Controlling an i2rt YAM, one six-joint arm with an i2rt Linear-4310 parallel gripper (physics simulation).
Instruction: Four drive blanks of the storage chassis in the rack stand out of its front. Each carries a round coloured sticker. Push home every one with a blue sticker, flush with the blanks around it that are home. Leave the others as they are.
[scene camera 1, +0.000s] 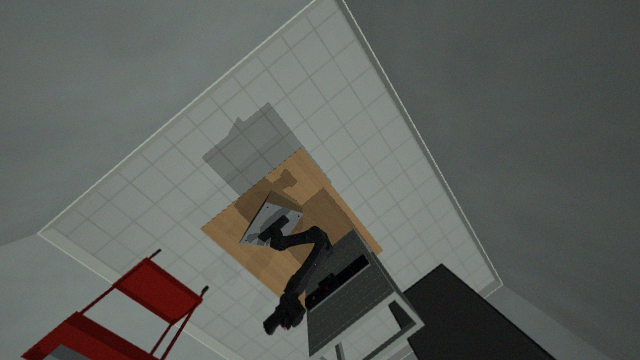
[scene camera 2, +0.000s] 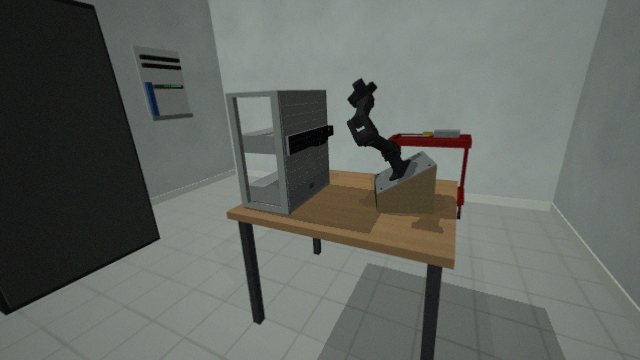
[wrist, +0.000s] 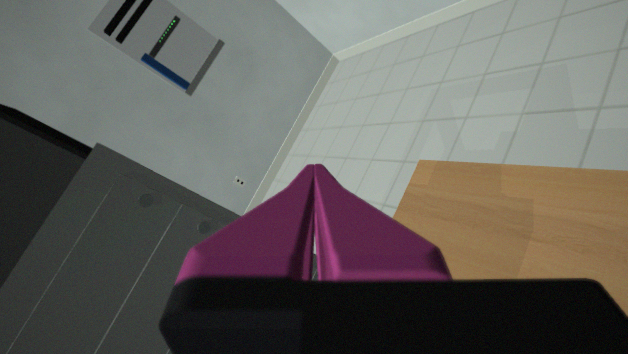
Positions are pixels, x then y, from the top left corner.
Labels:
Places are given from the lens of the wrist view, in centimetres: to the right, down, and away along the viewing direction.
gripper (wrist: 314, 177): 0, 0, 13
grey rack (wrist: 115, 283): -13, 7, 21

